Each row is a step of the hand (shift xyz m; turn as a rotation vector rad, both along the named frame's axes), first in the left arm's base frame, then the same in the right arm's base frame.
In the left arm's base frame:
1: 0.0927 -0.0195 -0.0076 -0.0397 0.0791 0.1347
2: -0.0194 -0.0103 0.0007 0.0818 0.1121 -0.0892
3: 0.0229 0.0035 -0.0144 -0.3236 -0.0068 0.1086
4: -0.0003 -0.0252 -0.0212 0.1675 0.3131 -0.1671
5: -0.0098 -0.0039 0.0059 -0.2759 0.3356 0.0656
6: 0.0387 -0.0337 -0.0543 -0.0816 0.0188 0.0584
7: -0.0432 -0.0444 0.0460 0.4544 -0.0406 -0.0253
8: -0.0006 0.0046 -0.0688 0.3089 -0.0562 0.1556
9: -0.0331 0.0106 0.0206 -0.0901 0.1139 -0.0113
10: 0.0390 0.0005 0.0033 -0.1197 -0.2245 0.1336
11: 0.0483 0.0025 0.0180 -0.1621 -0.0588 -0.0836
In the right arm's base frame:
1: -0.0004 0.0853 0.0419 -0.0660 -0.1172 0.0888
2: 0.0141 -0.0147 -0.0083 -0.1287 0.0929 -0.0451
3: -0.0085 0.0259 -0.0011 0.0764 -0.3254 -0.0694
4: 0.0242 0.0154 -0.0162 -0.3448 0.1663 -0.0863
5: 0.0060 -0.0105 0.0005 -0.2693 -0.3285 -0.1121
6: 0.0237 0.0666 -0.0242 -0.0001 -0.1018 0.0074
7: 0.0534 -0.0513 0.0216 -0.0553 0.4014 0.2111
8: -0.0059 0.0338 -0.0598 -0.0057 0.1899 0.2944
9: -0.0030 -0.0403 0.0001 -0.0929 -0.0914 -0.0651
10: -0.0085 0.0309 0.0225 0.2475 -0.1260 0.0739
11: -0.0121 0.0308 0.0396 0.0893 -0.0819 -0.1485

